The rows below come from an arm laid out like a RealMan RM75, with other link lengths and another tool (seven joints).
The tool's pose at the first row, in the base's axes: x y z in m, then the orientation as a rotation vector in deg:
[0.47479, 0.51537, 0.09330, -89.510, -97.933, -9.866]
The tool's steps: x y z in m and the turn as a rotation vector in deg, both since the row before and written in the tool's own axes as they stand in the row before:
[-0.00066, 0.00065, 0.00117, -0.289, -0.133, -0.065]
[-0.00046, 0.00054, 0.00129, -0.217, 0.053, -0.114]
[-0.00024, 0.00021, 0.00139, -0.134, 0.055, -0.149]
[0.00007, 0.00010, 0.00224, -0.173, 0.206, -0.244]
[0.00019, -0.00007, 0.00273, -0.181, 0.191, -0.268]
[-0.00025, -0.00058, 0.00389, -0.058, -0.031, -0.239]
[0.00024, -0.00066, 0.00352, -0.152, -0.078, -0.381]
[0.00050, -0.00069, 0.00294, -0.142, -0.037, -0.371]
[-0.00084, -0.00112, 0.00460, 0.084, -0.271, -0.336]
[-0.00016, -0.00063, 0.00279, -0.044, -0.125, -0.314]
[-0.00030, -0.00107, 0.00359, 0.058, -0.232, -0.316]
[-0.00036, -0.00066, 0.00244, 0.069, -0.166, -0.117]
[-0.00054, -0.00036, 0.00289, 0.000, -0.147, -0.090]
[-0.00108, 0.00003, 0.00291, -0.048, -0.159, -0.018]
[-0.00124, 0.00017, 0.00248, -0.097, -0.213, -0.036]
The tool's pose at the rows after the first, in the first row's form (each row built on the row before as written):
[0.47478, 0.51569, 0.09184, -89.711, -98.134, -10.053]
[0.47464, 0.51621, 0.09047, -89.756, -98.220, -10.342]
[0.47419, 0.51688, 0.08930, -89.711, -98.319, -10.577]
[0.47329, 0.51827, 0.08779, -89.563, -98.385, -11.008]
[0.47204, 0.52001, 0.08609, -89.406, -98.482, -11.447]
[0.46980, 0.52199, 0.08352, -89.260, -98.708, -11.596]
[0.46768, 0.52411, 0.08154, -89.079, -99.099, -11.865]
[0.46581, 0.52607, 0.08012, -88.884, -99.448, -12.151]
[0.46277, 0.52788, 0.07687, -88.637, -99.918, -12.043]
[0.46098, 0.52924, 0.07509, -88.448, -100.275, -12.147]
[0.45845, 0.53085, 0.07283, -88.221, -100.701, -12.081]
[0.45678, 0.53183, 0.07116, -88.131, -100.914, -11.954]
[0.45518, 0.53300, 0.06896, -88.106, -101.101, -11.891]
[0.45391, 0.53386, 0.06626, -88.181, -101.246, -11.827]
[0.45295, 0.53437, 0.06370, -88.294, -101.455, -11.777]

